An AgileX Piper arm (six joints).
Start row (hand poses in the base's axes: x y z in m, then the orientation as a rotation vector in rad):
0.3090, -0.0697, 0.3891, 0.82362, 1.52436, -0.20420
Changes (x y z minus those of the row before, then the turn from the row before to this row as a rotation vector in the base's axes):
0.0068, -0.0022, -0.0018, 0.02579, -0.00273, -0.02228
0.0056, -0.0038, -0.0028, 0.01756, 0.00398, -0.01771
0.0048, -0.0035, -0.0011, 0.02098, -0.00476, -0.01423
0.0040, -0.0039, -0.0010, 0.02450, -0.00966, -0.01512
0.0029, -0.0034, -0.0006, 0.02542, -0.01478, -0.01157
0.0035, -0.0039, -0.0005, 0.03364, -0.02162, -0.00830
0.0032, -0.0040, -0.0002, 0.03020, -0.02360, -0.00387
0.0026, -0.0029, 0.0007, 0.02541, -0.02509, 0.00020
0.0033, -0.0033, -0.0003, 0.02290, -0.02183, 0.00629
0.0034, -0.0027, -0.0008, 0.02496, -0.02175, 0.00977
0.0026, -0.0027, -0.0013, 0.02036, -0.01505, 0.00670
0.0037, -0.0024, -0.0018, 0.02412, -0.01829, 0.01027
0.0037, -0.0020, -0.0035, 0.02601, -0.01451, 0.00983
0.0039, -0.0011, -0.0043, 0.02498, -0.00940, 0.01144
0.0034, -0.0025, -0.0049, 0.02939, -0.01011, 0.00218
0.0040, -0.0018, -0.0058, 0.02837, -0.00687, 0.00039
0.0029, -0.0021, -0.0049, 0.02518, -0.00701, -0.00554
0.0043, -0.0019, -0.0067, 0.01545, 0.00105, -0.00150
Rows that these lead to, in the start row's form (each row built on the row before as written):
0.3158, -0.0719, 0.3873, 0.86132, 1.51854, -0.20010
0.3214, -0.0757, 0.3845, 0.88904, 1.51878, -0.20181
0.3262, -0.0792, 0.3834, 0.91661, 1.51294, -0.19429
0.3302, -0.0831, 0.3824, 0.94747, 1.50272, -0.18239
0.3331, -0.0865, 0.3818, 0.97604, 1.48931, -0.16465
0.3366, -0.0904, 0.3813, 1.00818, 1.47253, -0.13501
0.3398, -0.0944, 0.3811, 1.03381, 1.45499, -0.10360
0.3424, -0.0973, 0.3818, 1.05214, 1.43692, -0.07192
0.3457, -0.1006, 0.3815, 1.06407, 1.42422, -0.03942
0.3491, -0.1033, 0.3807, 1.07498, 1.41346, -0.00302
0.3517, -0.1060, 0.3794, 1.08496, 1.40620, 0.02430
0.3554, -0.1084, 0.3776, 1.09490, 1.39822, 0.05860
0.3591, -0.1104, 0.3741, 1.10713, 1.39331, 0.09189
0.3630, -0.1115, 0.3698, 1.11817, 1.39353, 0.12290
0.3664, -0.1140, 0.3649, 1.13892, 1.38790, 0.15084
0.3704, -0.1158, 0.3591, 1.16062, 1.38376, 0.17506
0.3733, -0.1179, 0.3542, 1.18356, 1.37553, 0.19292
0.3776, -0.1198, 0.3475, 1.19763, 1.37623, 0.20221

